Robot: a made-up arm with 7 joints. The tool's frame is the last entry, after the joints.
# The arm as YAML. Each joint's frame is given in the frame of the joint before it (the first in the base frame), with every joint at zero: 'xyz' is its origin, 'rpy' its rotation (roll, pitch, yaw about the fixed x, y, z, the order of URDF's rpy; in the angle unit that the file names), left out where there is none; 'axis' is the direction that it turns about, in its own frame. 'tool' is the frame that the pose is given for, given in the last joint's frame.
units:
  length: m
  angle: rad
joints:
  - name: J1
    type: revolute
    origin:
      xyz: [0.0, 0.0, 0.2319]
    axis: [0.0, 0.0, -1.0]
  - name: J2
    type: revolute
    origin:
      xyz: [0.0, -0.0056, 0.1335]
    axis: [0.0, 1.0, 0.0]
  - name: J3
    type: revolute
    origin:
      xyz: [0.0, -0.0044, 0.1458]
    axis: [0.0, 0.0, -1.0]
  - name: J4
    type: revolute
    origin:
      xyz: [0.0, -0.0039, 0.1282]
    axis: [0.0, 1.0, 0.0]
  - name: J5
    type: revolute
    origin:
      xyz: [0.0, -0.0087, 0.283]
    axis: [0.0, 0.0, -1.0]
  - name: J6
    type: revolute
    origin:
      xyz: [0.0, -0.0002, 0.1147]
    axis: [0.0, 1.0, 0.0]
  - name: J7
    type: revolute
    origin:
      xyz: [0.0, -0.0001, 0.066]
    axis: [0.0, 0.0, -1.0]
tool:
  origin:
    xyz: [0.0, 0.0, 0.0]
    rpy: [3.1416, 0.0, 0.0]
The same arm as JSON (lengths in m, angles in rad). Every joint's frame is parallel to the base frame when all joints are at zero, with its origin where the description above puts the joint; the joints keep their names.
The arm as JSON. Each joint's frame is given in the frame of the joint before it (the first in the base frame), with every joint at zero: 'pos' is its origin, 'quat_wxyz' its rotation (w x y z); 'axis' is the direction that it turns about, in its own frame. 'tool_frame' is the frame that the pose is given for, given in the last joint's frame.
{
  "length_unit": "m",
  "angle_unit": "rad",
  "joints": [
    {
      "joint": "J1",
      "pos": [
        0.0,
        0.0,
        0.2319
      ],
      "quat_wxyz": [
        1.0,
        0.0,
        0.0,
        0.0
      ],
      "axis": [
        0.0,
        0.0,
        -1.0
      ]
    },
    {
      "joint": "J2",
      "pos": [
        0.0,
        -0.0056,
        0.1335
      ],
      "quat_wxyz": [
        1.0,
        0.0,
        0.0,
        0.0
      ],
      "axis": [
        0.0,
        1.0,
        0.0
      ]
    },
    {
      "joint": "J3",
      "pos": [
        0.0,
        -0.0044,
        0.1458
      ],
      "quat_wxyz": [
        1.0,
        0.0,
        0.0,
        0.0
      ],
      "axis": [
        0.0,
        0.0,
        -1.0
      ]
    },
    {
      "joint": "J4",
      "pos": [
        0.0,
        -0.0039,
        0.1282
      ],
      "quat_wxyz": [
        1.0,
        0.0,
        0.0,
        0.0
      ],
      "axis": [
        0.0,
        1.0,
        0.0
      ]
    },
    {
      "joint": "J5",
      "pos": [
        0.0,
        -0.0087,
        0.283
      ],
      "quat_wxyz": [
        1.0,
        0.0,
        0.0,
        0.0
      ],
      "axis": [
        0.0,
        0.0,
        -1.0
      ]
    },
    {
      "joint": "J6",
      "pos": [
        0.0,
        -0.0002,
        0.1147
      ],
      "quat_wxyz": [
        1.0,
        0.0,
        0.0,
        0.0
      ],
      "axis": [
        0.0,
        1.0,
        0.0
      ]
    },
    {
      "joint": "J7",
      "pos": [
        0.0,
        -0.0001,
        0.066
      ],
      "quat_wxyz": [
        1.0,
        0.0,
        0.0,
        0.0
      ],
      "axis": [
        0.0,
        0.0,
        -1.0
      ]
    }
  ],
  "tool_frame": {
    "pos": [
      0.0,
      0.0,
      0.0
    ],
    "quat_wxyz": [
      0.000004,
      -1.0,
      0.0,
      0.0
    ]
  }
}

